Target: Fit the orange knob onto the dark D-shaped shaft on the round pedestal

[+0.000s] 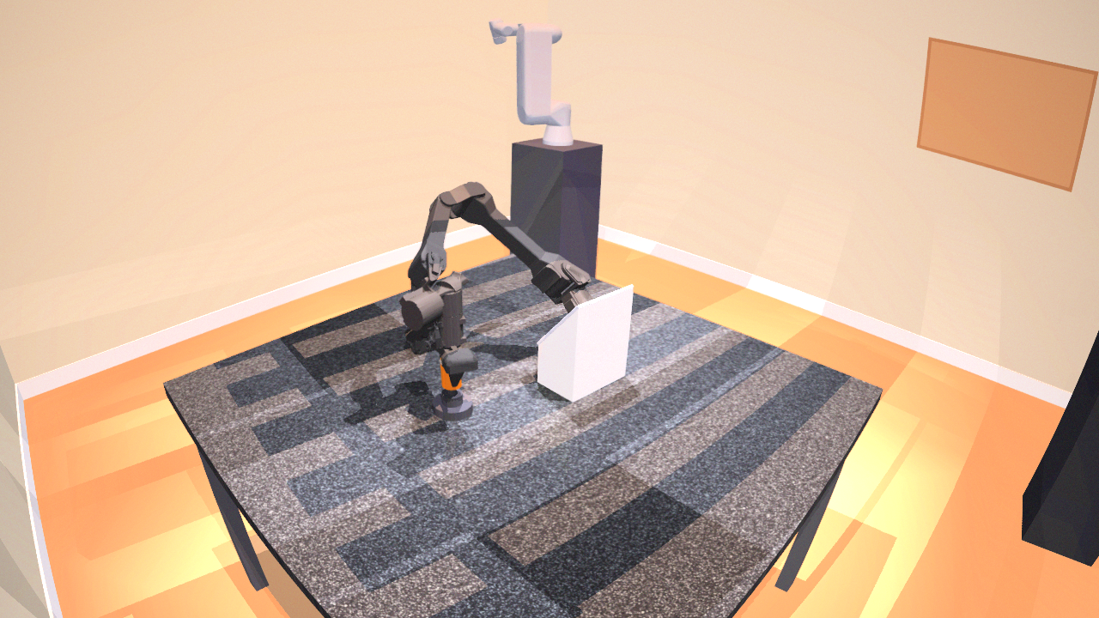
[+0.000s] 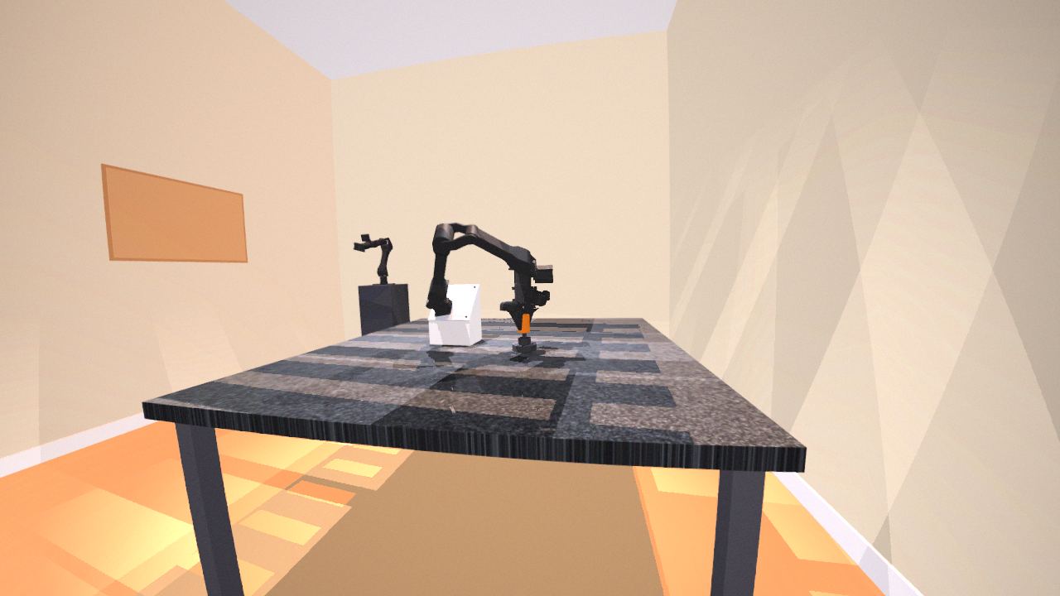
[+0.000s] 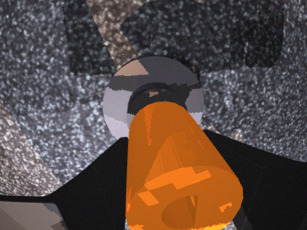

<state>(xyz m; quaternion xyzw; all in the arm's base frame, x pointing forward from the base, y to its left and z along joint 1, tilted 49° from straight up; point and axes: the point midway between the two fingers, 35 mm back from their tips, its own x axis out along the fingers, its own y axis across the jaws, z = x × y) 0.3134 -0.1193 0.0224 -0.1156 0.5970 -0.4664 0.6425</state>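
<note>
Now: the orange knob 20 mm above my gripper tip. Round my gripper tip: round pedestal (40 mm below).
</note>
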